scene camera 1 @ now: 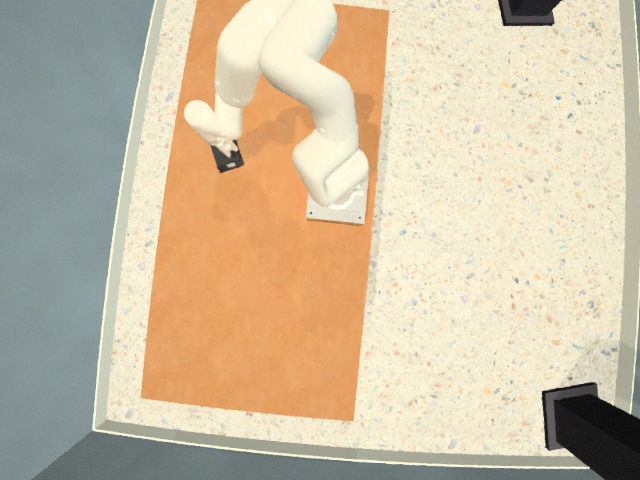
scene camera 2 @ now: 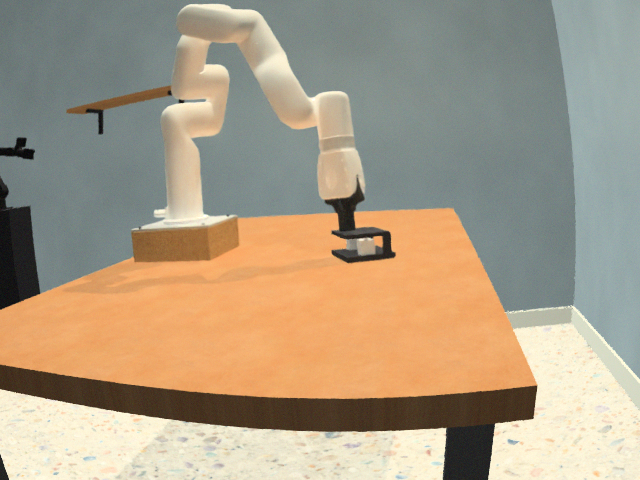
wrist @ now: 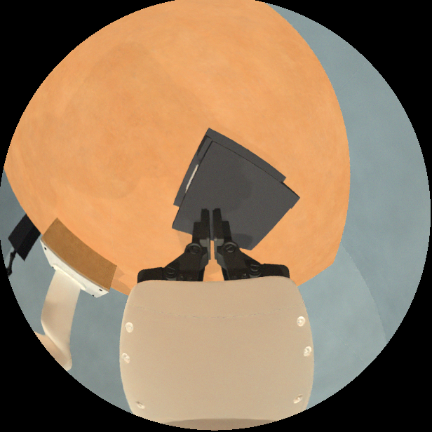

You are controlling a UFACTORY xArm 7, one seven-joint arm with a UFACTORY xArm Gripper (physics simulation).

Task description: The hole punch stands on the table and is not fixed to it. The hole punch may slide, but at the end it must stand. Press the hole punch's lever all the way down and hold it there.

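Places are measured from the arm's base along level axes (x ahead, y left, z up), in metres.
Pixels of known places: gripper, fingertip midpoint: (scene camera 1: 230, 153) (scene camera 2: 347, 230); arm's base, origin of the base link: (scene camera 2: 186, 221).
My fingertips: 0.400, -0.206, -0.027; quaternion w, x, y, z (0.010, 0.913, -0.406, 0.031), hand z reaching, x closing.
Ahead of a thing's pixels: the offset from my fingertips to its top centre, as dx, dy, dz. "pt": to the spot under its first point. Level surfaces: height alone.
The dark grey hole punch {+0.028, -0.015, +0.000} (scene camera 1: 230, 166) (scene camera 2: 387, 242) (wrist: 240, 175) stands upright on the table. In scene camera 2, its lever {+0.024, -0.016, +0.000} (scene camera 2: 364, 232) is a flat plate that looks about level above the base {pt +0.010, -0.080, -0.046} (scene camera 2: 356, 257), with whitish blocks {pt +0.033, -0.069, -0.027} (scene camera 2: 366, 246) in the gap. I cannot tell whether the lever is at its lowest point. My gripper (scene camera 2: 347, 228) (wrist: 211, 219) is shut and empty, pointing down. Its fingertips are at the lever's top near the end away from the upright and look in contact with it. The arm hides part of the punch in scene camera 1.
The arm's base block (scene camera 1: 336, 214) (scene camera 2: 170, 245) (wrist: 80, 250) stands on the orange table {dz -0.056} (scene camera 1: 253, 310) (scene camera 2: 289, 320) (wrist: 125, 115), to one side of the punch. A table edge runs near the punch's far side from the base block. A wall shelf (scene camera 2: 124, 99) is behind the arm.
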